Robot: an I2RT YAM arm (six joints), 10 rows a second.
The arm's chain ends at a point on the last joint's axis. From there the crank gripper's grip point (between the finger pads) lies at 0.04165 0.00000 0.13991 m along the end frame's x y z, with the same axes.
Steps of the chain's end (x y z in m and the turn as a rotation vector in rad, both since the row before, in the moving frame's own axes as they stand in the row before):
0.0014 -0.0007 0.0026 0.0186 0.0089 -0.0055
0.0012 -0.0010 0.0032 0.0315 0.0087 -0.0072
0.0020 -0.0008 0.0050 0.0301 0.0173 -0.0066
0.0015 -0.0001 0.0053 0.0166 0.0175 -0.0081
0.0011 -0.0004 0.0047 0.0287 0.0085 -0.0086
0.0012 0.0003 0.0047 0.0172 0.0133 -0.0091
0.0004 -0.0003 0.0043 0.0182 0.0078 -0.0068
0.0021 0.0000 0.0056 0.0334 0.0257 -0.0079
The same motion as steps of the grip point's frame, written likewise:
0.0026 -0.0035 0.0022 0.0186 0.0089 -0.0055
0.0024 -0.0057 0.0028 0.0315 0.0087 -0.0072
0.0044 -0.0053 0.0042 0.0301 0.0173 -0.0066
0.0039 -0.0028 0.0045 0.0166 0.0175 -0.0081
0.0023 -0.0048 0.0043 0.0287 0.0085 -0.0086
0.0030 -0.0025 0.0041 0.0172 0.0133 -0.0091
0.0015 -0.0031 0.0039 0.0182 0.0078 -0.0068
0.0057 -0.0050 0.0044 0.0334 0.0257 -0.0079

